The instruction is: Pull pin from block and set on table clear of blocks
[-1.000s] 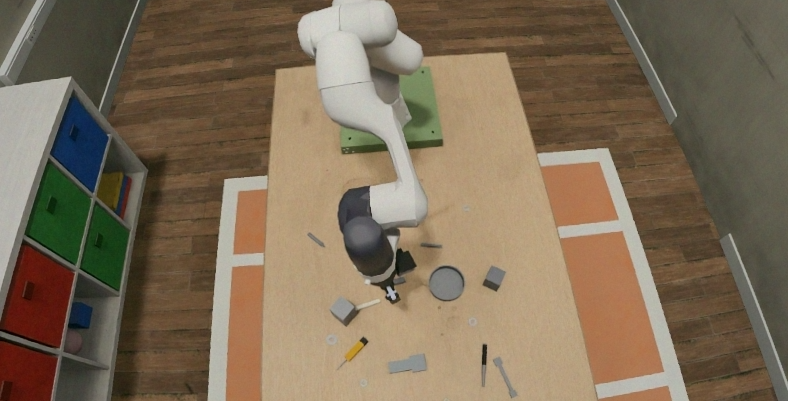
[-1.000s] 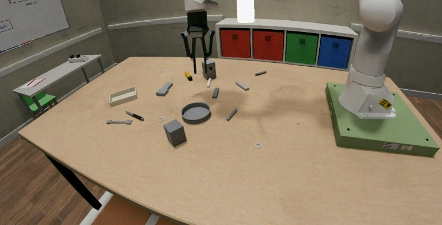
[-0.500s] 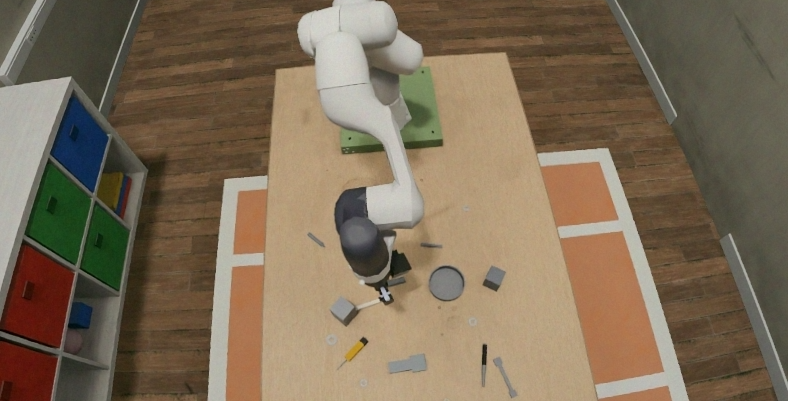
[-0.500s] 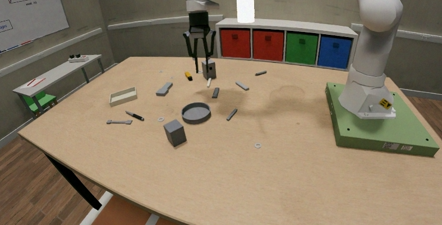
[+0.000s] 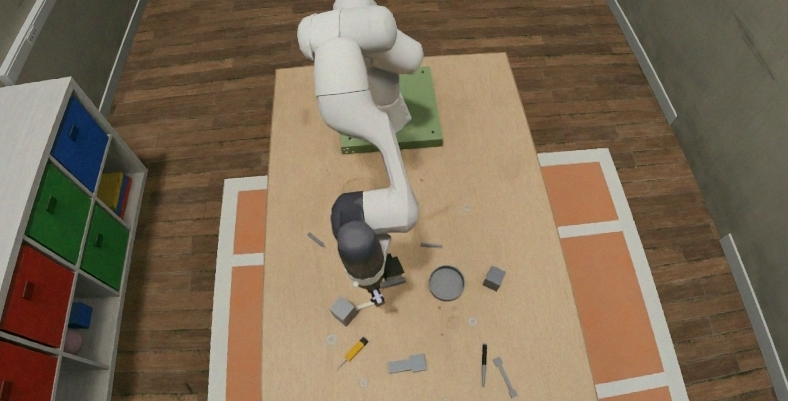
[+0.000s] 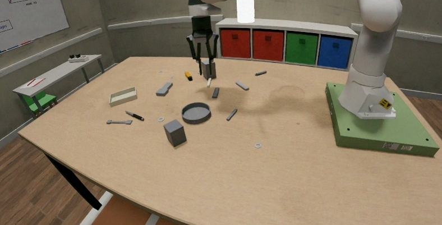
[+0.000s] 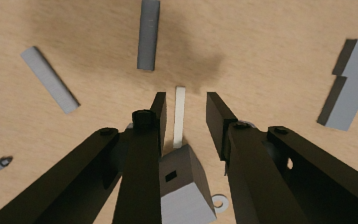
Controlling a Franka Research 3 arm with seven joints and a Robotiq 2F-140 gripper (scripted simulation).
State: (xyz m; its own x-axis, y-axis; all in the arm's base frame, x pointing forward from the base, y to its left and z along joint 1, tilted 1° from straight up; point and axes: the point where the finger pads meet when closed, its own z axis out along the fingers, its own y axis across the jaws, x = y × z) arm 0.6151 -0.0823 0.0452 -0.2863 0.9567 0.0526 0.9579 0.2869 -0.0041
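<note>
My hand is 3 cm to the left of the cream pin and 9 cm above it. Also, from my hand: lighter bar 15 cm behind, 3 cm to the right, 9 cm below; yellow utility knife 14 cm ahead, 8 cm to the right, 9 cm below; round grey dish 3 cm behind, 21 cm to the left, 9 cm below.
</note>
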